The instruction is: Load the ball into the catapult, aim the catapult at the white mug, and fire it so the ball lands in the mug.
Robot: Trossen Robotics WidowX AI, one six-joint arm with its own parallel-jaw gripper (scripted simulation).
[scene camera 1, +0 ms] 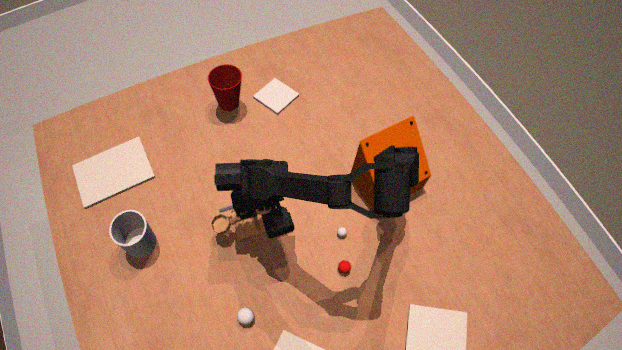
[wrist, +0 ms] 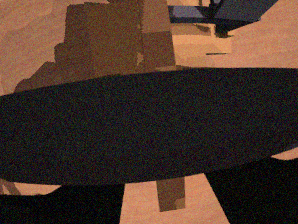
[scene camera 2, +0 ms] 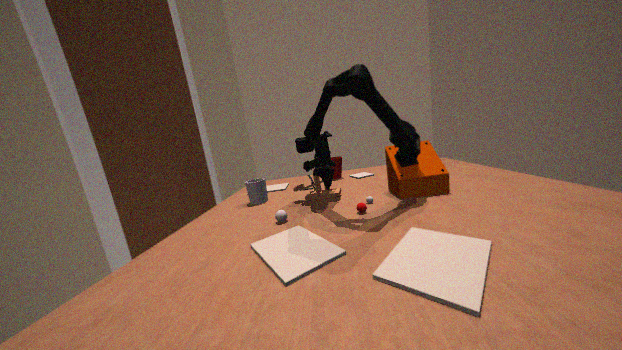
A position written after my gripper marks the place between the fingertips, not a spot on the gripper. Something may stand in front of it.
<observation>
In view: my gripper (scene camera 1: 271, 211), a wooden catapult (scene camera 1: 247, 229), a red cup (scene camera 1: 225, 80), a larger white tile (scene camera 1: 102, 176), a small white tile (scene camera 1: 276, 96), a larger white tile (scene camera 2: 450, 269) and a larger white tile (scene camera 2: 292, 254).
The wooden catapult shows as well in the wrist view (wrist: 154, 112). My gripper shows as well in the wrist view (wrist: 159, 144). The wrist view misses the red cup: it is out of frame. The wrist view does not show the small white tile: it is out of frame.
</observation>
